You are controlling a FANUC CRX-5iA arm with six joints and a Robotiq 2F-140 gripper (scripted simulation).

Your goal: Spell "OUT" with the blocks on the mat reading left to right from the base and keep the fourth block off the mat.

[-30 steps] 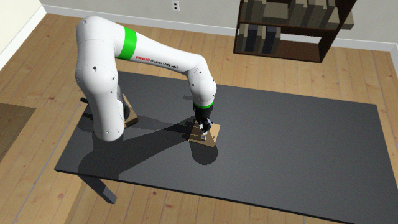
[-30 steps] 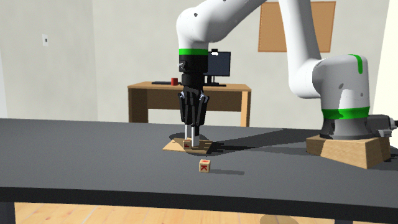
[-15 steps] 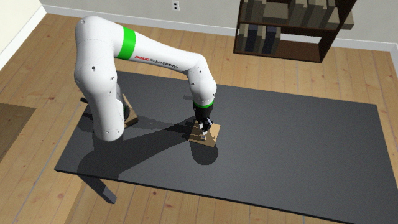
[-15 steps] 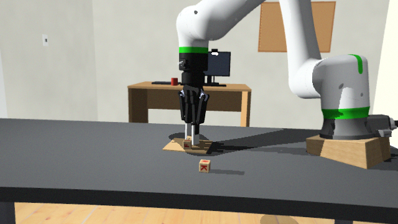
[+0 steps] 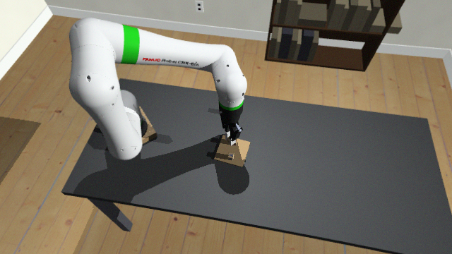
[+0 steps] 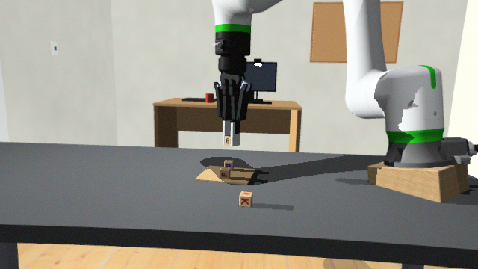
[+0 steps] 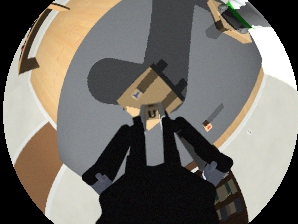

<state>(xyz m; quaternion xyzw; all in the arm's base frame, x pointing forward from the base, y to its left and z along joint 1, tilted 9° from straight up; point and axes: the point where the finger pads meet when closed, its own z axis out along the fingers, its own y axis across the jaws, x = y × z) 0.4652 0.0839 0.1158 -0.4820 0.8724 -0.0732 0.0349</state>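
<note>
My gripper is now 1 cm short of the tan mat and 12 cm above it.
</note>
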